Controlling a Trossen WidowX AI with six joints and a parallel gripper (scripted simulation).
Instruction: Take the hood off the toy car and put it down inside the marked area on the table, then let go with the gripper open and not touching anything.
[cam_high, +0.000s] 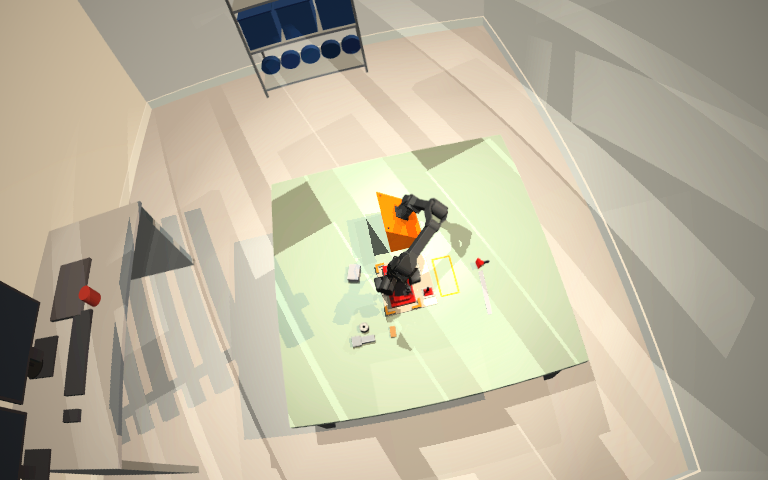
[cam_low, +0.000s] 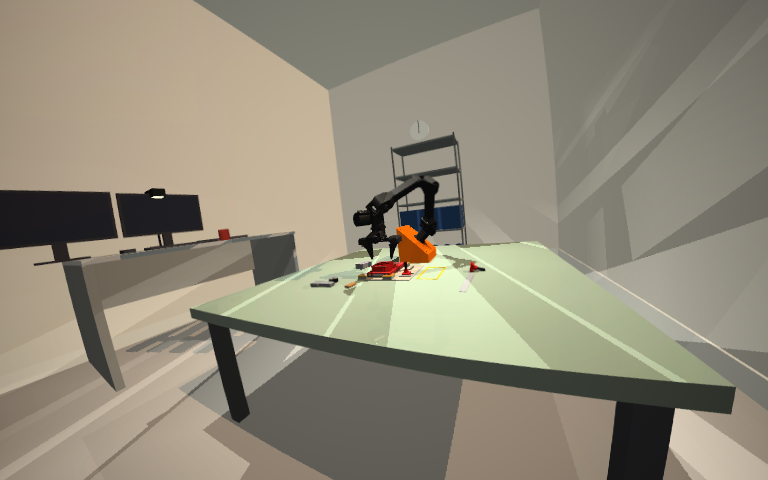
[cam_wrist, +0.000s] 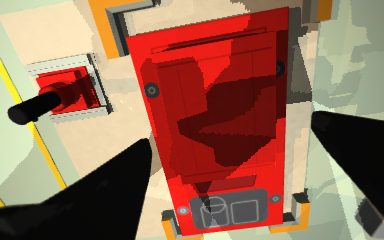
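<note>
Right now the hood is 3 cm below my gripper tip.
</note>
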